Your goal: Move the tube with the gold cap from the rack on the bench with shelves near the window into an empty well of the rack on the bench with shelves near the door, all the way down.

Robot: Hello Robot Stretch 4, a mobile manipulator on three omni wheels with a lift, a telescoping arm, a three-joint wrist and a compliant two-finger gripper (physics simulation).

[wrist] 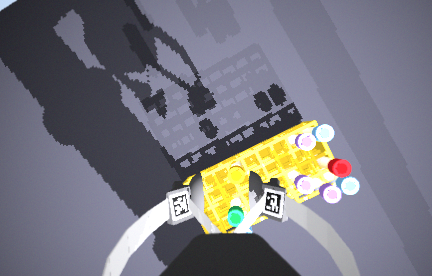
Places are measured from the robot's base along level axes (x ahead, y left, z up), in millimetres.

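Where they show: hand at its tool point: [226,191].
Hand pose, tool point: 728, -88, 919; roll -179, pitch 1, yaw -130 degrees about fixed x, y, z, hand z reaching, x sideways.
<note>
After its pixels a point has its place, as x, y, z.
The tube with the gold cap [236,174] @[724, -98, 853] stands in the yellow rack [270,162] @[697, -137, 791], seen from above in the wrist view. My gripper [226,190] @[728, -88, 919] is open, its two dark fingertips apart over the left part of the rack. In the picture the gold cap lies between the fingertips, nearer the right one, and touches neither as far as I can see. How high the fingertips are above the cap is hard to tell. The tube's body is mostly hidden below its cap. The other rack does not show.
A green-capped tube [235,216] @[690, -66, 853] stands close to the gripper, below the gold one in the picture. A red-capped tube [342,167] @[652, -189, 853], purple-capped tubes [305,141] @[700, -179, 853] and light-blue-capped tubes [324,132] @[694, -200, 853] stand at the rack's right end. Shadows of the gripper and rack fall on the grey bench top [350,240] @[512, -149, 734].
</note>
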